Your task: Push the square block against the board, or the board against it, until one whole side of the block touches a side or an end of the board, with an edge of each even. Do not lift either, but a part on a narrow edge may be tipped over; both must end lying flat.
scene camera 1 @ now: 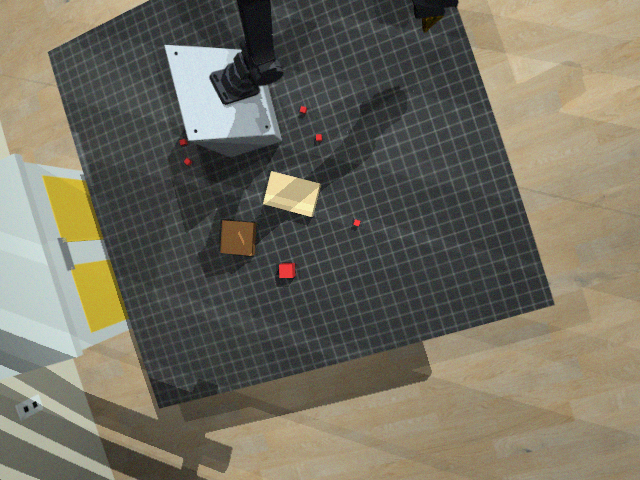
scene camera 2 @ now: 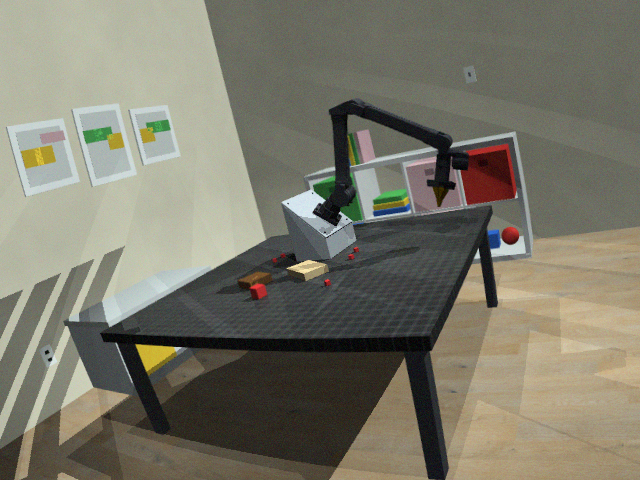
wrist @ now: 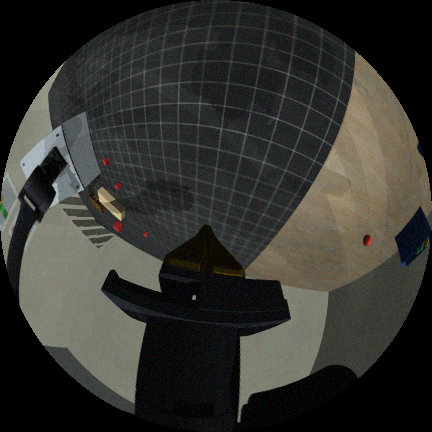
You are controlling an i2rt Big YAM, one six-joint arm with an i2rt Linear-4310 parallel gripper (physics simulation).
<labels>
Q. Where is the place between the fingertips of my gripper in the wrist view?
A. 205, 229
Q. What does the square block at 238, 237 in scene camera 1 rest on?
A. The table.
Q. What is my gripper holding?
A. Nothing.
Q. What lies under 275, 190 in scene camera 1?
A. A pale tan board.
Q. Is my gripper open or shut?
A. Shut.
</labels>
